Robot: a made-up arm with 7 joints. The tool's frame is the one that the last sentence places.
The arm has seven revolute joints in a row. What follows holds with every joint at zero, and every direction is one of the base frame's.
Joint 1 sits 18.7 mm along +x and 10.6 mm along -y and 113.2 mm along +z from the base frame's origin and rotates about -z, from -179.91 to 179.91 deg.
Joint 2 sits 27.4 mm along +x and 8.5 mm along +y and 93.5 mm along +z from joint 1 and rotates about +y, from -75.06 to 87.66 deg.
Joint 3 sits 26.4 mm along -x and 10.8 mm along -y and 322.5 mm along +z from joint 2 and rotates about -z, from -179.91 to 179.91 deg.
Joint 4 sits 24.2 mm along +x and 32 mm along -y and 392.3 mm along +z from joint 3 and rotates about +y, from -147.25 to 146.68 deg.
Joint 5 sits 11.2 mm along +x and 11.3 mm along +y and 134.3 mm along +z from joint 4 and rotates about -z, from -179.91 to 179.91 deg.
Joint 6 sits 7.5 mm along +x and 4.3 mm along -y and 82.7 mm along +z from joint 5 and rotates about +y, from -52.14 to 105.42 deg.
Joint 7 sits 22.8 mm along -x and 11 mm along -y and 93.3 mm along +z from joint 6 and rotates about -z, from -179.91 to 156.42 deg.
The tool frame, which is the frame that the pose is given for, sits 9.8 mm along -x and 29.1 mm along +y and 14.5 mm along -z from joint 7; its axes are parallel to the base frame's.
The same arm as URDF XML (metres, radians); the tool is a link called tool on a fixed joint. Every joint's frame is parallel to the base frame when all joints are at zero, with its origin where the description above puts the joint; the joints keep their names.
<robot name="arm">
<link name="base"/>
<link name="link1"/>
<link name="link2"/>
<link name="link3"/>
<link name="link4"/>
<link name="link5"/>
<link name="link6"/>
<link name="link7"/>
<link name="tool"/>
<joint name="joint 1" type="revolute"><parent link="base"/><child link="link1"/><origin xyz="0.0187 -0.0106 0.1132"/><axis xyz="0 0 -1"/><limit lower="-3.14" upper="3.14"/></joint>
<joint name="joint 2" type="revolute"><parent link="link1"/><child link="link2"/><origin xyz="0.0274 0.0085 0.0935"/><axis xyz="0 1 0"/><limit lower="-1.31" upper="1.53"/></joint>
<joint name="joint 3" type="revolute"><parent link="link2"/><child link="link3"/><origin xyz="-0.0264 -0.0108 0.3225"/><axis xyz="0 0 -1"/><limit lower="-3.14" upper="3.14"/></joint>
<joint name="joint 4" type="revolute"><parent link="link3"/><child link="link4"/><origin xyz="0.0242 -0.032 0.3923"/><axis xyz="0 1 0"/><limit lower="-2.57" upper="2.56"/></joint>
<joint name="joint 5" type="revolute"><parent link="link4"/><child link="link5"/><origin xyz="0.0112 0.0113 0.1343"/><axis xyz="0 0 -1"/><limit lower="-3.14" upper="3.14"/></joint>
<joint name="joint 6" type="revolute"><parent link="link5"/><child link="link6"/><origin xyz="0.0075 -0.0043 0.0827"/><axis xyz="0 1 0"/><limit lower="-0.91" upper="1.8399"/></joint>
<joint name="joint 7" type="revolute"><parent link="link6"/><child link="link7"/><origin xyz="-0.0228 -0.011 0.0933"/><axis xyz="0 0 -1"/><limit lower="-3.14" upper="2.73"/></joint>
<joint name="tool_fixed" type="fixed"><parent link="link7"/><child link="tool"/><origin xyz="-0.0098 0.0291 -0.0145"/></joint>
</robot>

